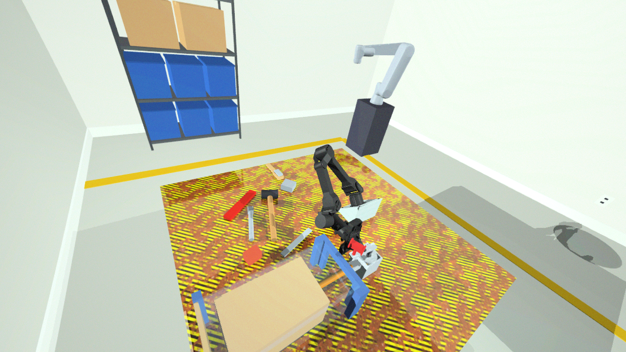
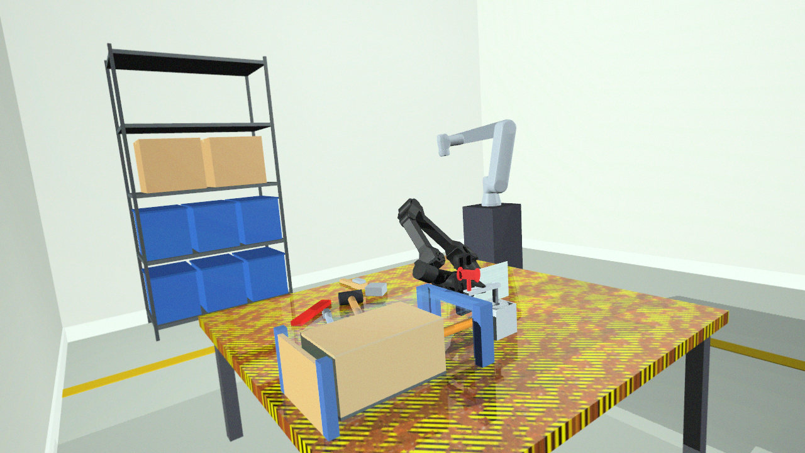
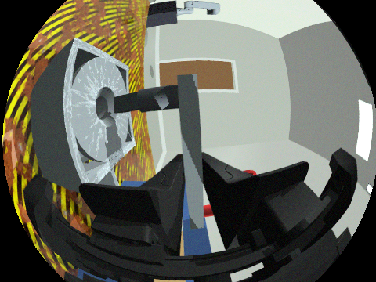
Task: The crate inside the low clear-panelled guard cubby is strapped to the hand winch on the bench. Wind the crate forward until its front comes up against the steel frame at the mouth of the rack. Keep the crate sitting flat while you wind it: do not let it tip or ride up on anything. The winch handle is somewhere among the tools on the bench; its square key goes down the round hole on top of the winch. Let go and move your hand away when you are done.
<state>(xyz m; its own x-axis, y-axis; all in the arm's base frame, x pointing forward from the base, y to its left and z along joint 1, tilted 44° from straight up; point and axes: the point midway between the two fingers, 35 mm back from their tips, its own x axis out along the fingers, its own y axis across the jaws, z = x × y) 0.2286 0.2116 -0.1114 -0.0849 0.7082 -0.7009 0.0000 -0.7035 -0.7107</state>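
Now: gripper tip 50 mm short of the red grip, 10 mm to the left of it and 40 mm below it. Also, from my gripper tip: blue steel frame 110 mm ahead, 10 mm to the right, 40 mm below; winch handle 10 mm ahead, 10 mm to the right, 10 mm above; grey winch 70 mm behind, 20 mm to the right, 120 mm below.
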